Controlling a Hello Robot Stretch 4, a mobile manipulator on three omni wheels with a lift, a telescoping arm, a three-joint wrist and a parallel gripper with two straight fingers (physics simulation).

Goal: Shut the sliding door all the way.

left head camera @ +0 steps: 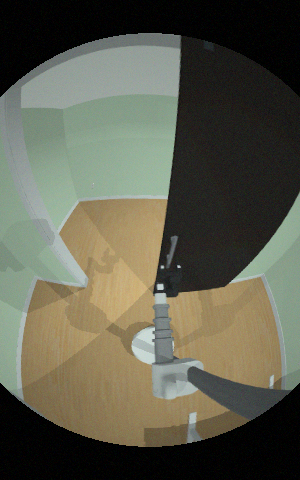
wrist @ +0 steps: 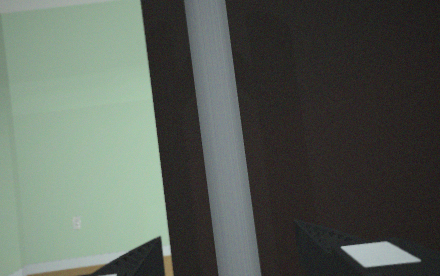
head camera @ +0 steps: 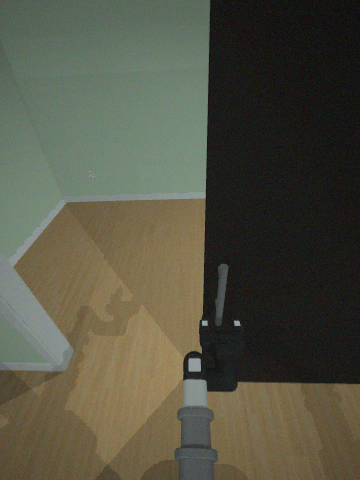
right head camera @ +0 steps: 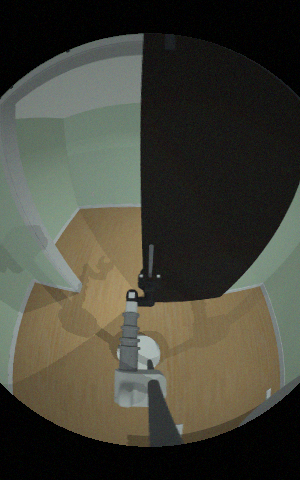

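Pixels of known places: gripper, between the fingertips: (left head camera: pixel 168 259) (wrist: pixel 229 249) (head camera: pixel 218 308) (right head camera: pixel 149 268); robot's base, origin of its link: (left head camera: pixel 151 344) (right head camera: pixel 139 352).
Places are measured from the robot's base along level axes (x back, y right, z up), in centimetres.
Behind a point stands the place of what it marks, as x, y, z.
The dark sliding door (head camera: pixel 280 175) {-62.3, 21.5, 129.0} (left head camera: pixel 225 160) {-62.3, 27.1, 145.8} (right head camera: pixel 200 160) {-62.3, 28.0, 146.8} (wrist: pixel 350 125) {-62.4, 19.8, 89.2} stands open, with a wide doorway to its left through which the room behind shows. A grey upright bar handle (head camera: pixel 222 290) {-55.4, 9.2, 94.3} (left head camera: pixel 173 247) {-55.4, 9.4, 96.3} (right head camera: pixel 151 257) {-55.7, 9.8, 94.9} (wrist: pixel 220 125) {-55.4, 9.2, 90.0} is mounted near the door's left edge. My gripper (head camera: pixel 220 323) (left head camera: pixel 170 268) (right head camera: pixel 150 276) (wrist: pixel 229 249) {-56.7, 8.8, 82.6} is open in front of the door at the handle's lower part. In the wrist view the handle runs down between the two spread fingers, with a gap on each side. The handle's lower end is hidden.
The white door frame (head camera: pixel 37 320) {-73.8, -84.0, 46.3} (left head camera: pixel 37 200) {-76.2, -84.0, 120.9} (right head camera: pixel 30 210) {-74.3, -83.9, 120.2} stands at the left side of the opening. Pale green walls (head camera: pixel 140 125) {-292.6, -57.7, 93.0} and a wooden floor (head camera: pixel 150 240) {-200.5, -46.3, -2.8} show beyond it. My telescoping arm (head camera: pixel 195 430) {-20.8, 0.0, 93.5} (left head camera: pixel 162 332) {-11.2, -0.3, 94.9} (right head camera: pixel 129 340) {-11.2, 0.7, 94.9} reaches toward the door.
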